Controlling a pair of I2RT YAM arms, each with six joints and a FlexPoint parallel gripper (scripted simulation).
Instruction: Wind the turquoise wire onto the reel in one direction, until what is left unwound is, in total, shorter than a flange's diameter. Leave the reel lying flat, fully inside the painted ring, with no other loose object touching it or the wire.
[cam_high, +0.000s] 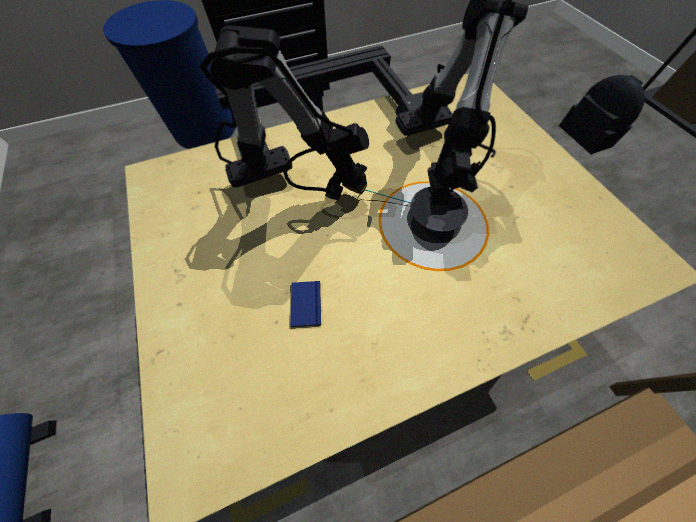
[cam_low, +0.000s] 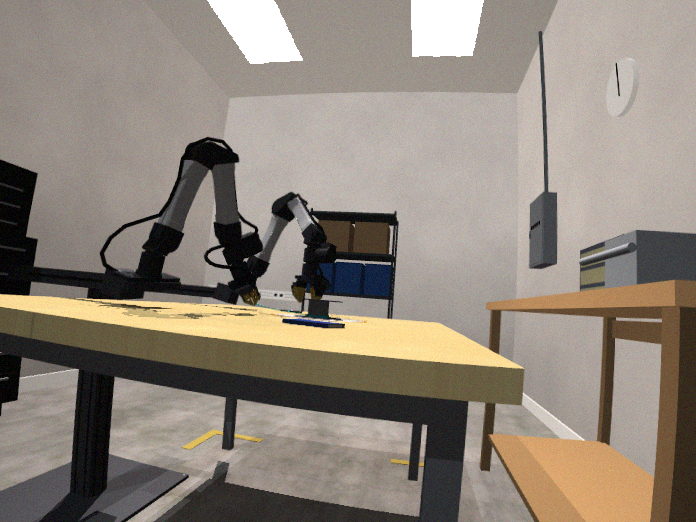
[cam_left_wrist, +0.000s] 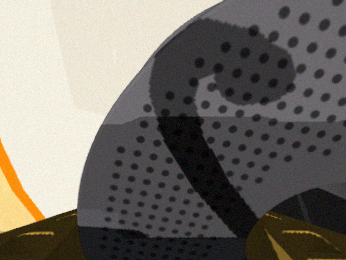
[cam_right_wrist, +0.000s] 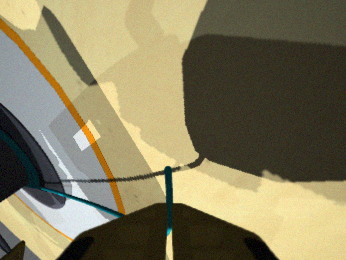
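The dark grey reel lies 50 mm ahead of my left hand, 20 mm to the right of it and 30 mm below it. Round my left hand: black hex key (150 mm behind, 320 mm to the left, 50 mm below); then blue notebook (170 mm ahead, 480 mm to the right, 50 mm below); then orange painted ring (60 mm ahead, 20 mm to the right, 60 mm below).
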